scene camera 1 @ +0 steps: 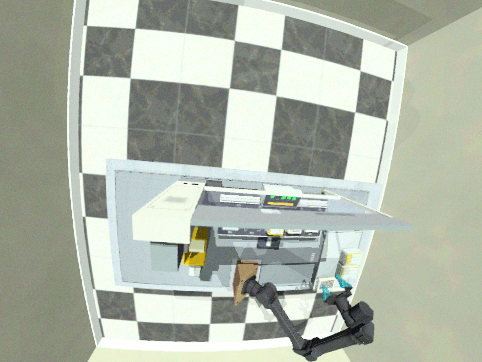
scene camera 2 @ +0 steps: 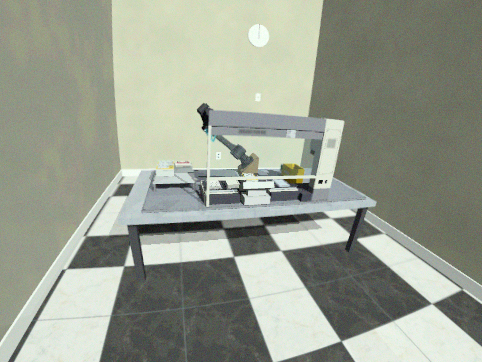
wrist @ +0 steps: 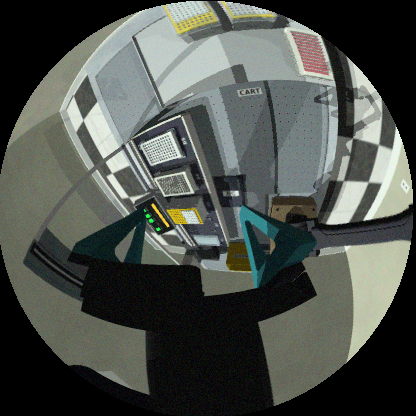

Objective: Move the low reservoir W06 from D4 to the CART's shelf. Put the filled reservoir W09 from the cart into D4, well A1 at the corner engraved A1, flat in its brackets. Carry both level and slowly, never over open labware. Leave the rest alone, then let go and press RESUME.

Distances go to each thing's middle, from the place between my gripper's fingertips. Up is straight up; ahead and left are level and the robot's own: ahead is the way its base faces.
The white ribbed trough reservoir (wrist: pixel 175 181) is 25 cm below my hand, 18 cm ahead of it and 14 cm to the left of it. Round my hand: white tower (scene camera 1: pixel 149 224): 75 cm to the left, 26 cm ahead, 4 cm below.
